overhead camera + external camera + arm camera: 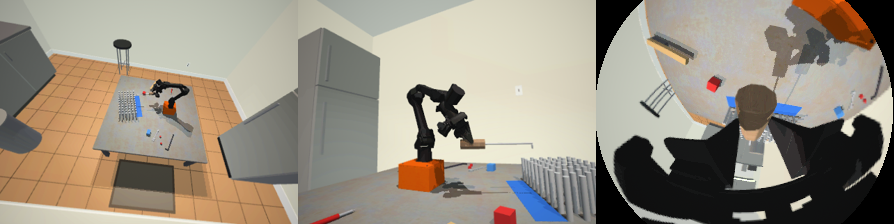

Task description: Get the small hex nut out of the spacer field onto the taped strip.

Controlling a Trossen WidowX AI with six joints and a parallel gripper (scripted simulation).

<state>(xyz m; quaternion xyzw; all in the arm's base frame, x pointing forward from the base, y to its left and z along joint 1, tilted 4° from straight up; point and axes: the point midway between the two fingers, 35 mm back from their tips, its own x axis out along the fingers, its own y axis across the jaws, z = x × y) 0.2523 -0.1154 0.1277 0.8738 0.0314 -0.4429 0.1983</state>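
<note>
Now: gripper tip 190 mm above the blue taped strip, 180 mm short of it and 90 mm to the right of it. From my gripper tip the other things lie so: hex nut (340 mm ahead, 190 mm below, 70 mm to the left); red cube (170 mm below, 160 mm to the right, 110 mm ahead); wooden-handled tool (100 mm ahead, 30 mm to the left, 10 mm below).
</note>
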